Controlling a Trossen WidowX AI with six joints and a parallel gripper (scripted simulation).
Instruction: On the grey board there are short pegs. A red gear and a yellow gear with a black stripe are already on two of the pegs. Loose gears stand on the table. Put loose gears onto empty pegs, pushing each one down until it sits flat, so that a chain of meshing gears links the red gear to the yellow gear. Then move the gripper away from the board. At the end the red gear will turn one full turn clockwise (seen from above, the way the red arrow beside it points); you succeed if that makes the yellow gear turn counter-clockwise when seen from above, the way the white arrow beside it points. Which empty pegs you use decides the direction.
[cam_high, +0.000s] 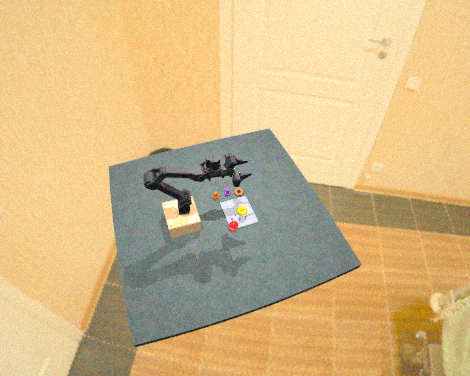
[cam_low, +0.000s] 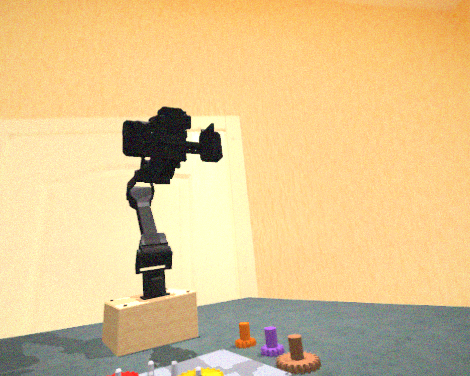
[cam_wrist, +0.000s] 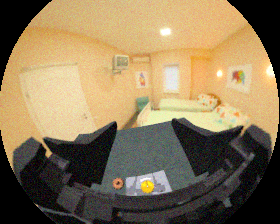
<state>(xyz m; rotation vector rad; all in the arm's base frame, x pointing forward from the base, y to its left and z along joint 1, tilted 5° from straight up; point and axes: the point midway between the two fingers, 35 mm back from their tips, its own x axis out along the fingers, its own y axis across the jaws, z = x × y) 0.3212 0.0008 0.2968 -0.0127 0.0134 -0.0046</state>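
Now: gripper tip 8 cm past the purple gear, 17 cm to the right of it and 36 cm above it. The rest, counted from my gripper tip: red gear: 10 cm behind, 8 cm to the right, 36 cm below; then yellow gear: 3 cm behind, 1 cm to the left, 36 cm below; then white arrow: 1 cm ahead, 2 cm to the left, 37 cm below.
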